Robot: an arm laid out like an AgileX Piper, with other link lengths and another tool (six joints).
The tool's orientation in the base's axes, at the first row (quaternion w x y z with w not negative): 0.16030 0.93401 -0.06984 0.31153
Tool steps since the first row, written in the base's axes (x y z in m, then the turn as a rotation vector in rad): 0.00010 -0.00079 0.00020 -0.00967 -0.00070 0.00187; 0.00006 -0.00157 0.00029 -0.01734 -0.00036 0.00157; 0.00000 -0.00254 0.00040 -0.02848 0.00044 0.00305; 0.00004 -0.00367 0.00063 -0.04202 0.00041 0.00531; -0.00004 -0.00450 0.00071 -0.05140 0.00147 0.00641; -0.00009 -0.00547 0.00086 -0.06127 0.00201 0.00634; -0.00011 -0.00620 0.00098 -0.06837 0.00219 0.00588; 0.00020 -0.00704 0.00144 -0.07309 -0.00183 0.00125; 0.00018 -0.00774 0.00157 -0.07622 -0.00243 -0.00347
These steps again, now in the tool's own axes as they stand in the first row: 0.00022 0.00077 0.00018 -0.00655 0.00336 -0.00658; 0.00027 0.00153 0.00035 -0.01285 0.00473 -0.01076; 0.00032 0.00249 0.00057 -0.02084 0.00693 -0.01839; 0.00052 0.00360 0.00081 -0.03026 0.01065 -0.02766; 0.00053 0.00442 0.00099 -0.03709 0.01210 -0.03410; 0.00062 0.00538 0.00118 -0.04501 0.01385 -0.03976; 0.00069 0.00610 0.00133 -0.05095 0.01520 -0.04344; 0.00124 0.00693 0.00144 -0.05738 0.01887 -0.04121; 0.00133 0.00763 0.00157 -0.06270 0.01895 -0.03920
